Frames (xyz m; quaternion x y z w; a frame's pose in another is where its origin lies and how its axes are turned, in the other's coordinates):
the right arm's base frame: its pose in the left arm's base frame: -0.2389 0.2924 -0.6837 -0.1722 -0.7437 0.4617 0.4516
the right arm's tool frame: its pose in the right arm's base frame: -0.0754 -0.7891 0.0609 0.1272 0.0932 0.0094 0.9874
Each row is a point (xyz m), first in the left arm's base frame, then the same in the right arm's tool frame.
Working: the left arm's base frame: its pose in the right arm's tool frame: 0.1406 -0.0309 -0.1936 0.1626 0.6320 -0.5387 0.5328

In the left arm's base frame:
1: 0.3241 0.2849 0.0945
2: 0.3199 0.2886 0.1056
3: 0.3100 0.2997 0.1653
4: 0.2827 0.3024 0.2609
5: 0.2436 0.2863 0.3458
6: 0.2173 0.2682 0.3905
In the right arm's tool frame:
1: 0.2869 -0.1266 -0.5992
2: 0.2969 -0.1332 -0.5959
3: 0.3390 -0.1765 -0.5843
4: 0.3991 -0.2471 -0.5483
5: 0.4437 -0.3111 -0.4944
6: 0.4618 -0.3462 -0.4562

